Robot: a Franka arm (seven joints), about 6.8 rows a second.
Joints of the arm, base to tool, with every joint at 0 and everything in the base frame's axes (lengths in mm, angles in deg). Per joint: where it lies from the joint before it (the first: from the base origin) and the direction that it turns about. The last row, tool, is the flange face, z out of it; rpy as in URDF.
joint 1: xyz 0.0 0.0 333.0 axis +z
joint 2: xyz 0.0 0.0 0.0 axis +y
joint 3: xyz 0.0 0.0 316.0 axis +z
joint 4: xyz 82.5 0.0 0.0 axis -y
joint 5: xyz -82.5 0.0 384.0 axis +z
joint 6: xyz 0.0 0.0 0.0 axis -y
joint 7: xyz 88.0 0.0 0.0 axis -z
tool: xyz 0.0 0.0 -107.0 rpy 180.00 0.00 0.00
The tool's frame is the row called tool.
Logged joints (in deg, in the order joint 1, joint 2, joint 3, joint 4, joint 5, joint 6, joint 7), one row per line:
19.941 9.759 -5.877 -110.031 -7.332 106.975 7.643
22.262 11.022 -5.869 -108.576 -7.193 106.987 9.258
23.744 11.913 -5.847 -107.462 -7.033 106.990 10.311
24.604 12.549 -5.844 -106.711 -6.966 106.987 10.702
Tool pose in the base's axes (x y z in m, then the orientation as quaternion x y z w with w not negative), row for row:
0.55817 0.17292 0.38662 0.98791 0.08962 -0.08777 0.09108
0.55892 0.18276 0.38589 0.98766 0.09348 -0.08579 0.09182
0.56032 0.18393 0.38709 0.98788 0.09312 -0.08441 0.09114
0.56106 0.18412 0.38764 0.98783 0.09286 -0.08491 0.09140
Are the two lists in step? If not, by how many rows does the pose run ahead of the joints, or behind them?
The pose runs 2 rows ahead of the joints: the pose in row i belongs to the joints in row i + 2.
